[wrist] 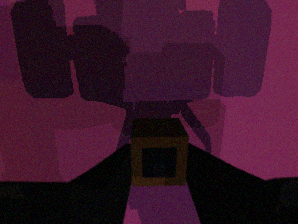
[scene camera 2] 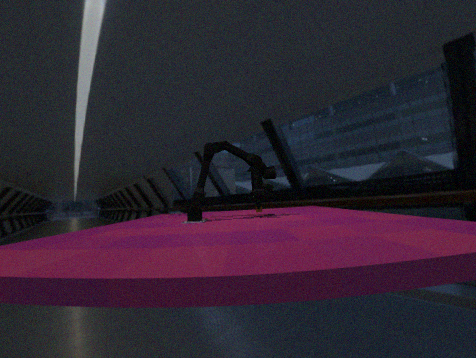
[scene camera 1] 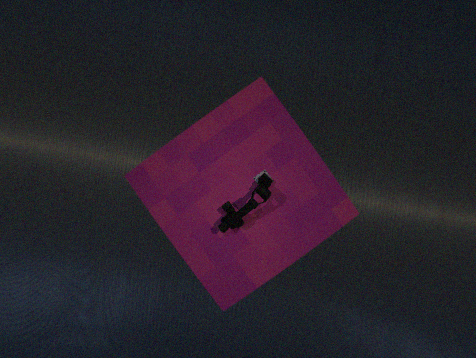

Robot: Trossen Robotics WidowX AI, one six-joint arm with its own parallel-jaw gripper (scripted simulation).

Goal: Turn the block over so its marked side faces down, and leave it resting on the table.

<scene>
my gripper: holds a block (wrist: 159, 146)
</scene>
